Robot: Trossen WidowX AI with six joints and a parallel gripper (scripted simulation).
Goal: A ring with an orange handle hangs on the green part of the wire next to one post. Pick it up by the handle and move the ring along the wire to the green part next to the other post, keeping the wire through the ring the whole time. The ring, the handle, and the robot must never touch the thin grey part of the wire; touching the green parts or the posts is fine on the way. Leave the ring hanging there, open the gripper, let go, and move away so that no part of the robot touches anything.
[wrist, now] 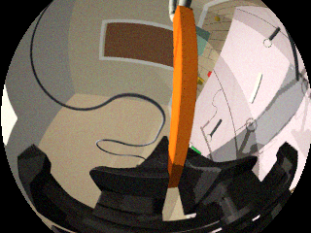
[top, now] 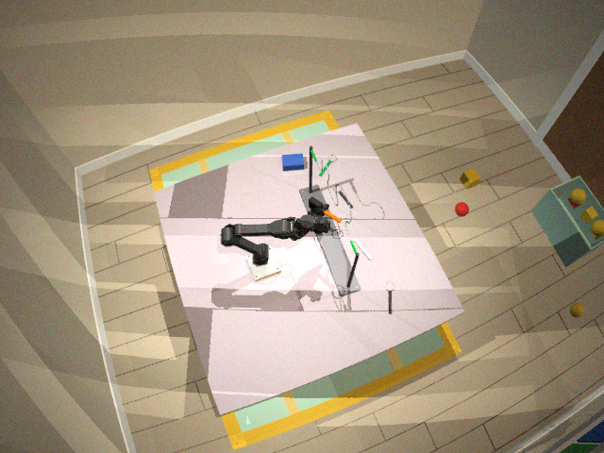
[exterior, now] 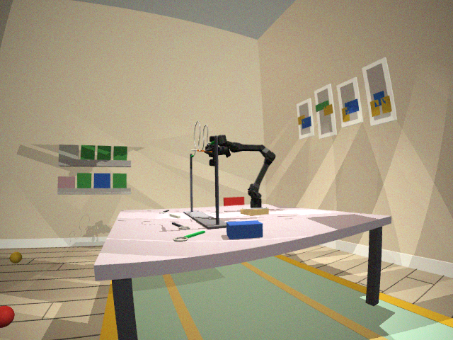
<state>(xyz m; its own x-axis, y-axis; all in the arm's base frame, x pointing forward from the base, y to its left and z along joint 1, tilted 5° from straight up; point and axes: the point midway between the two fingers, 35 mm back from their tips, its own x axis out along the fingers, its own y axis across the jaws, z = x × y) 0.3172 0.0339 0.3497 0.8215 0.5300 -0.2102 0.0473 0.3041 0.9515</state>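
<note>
Now: the orange-handled ring 90 mm to the right of my gripper tip, 20 mm above it and 10 mm ahead of it. Round my gripper tip: white stick: 380 mm below, 180 mm ahead, 90 mm to the right; dark-handled ring: 390 mm below, 350 mm to the right, 240 mm ahead; green-handled ring: 480 mm to the left, 390 mm below, 160 mm ahead.
</note>
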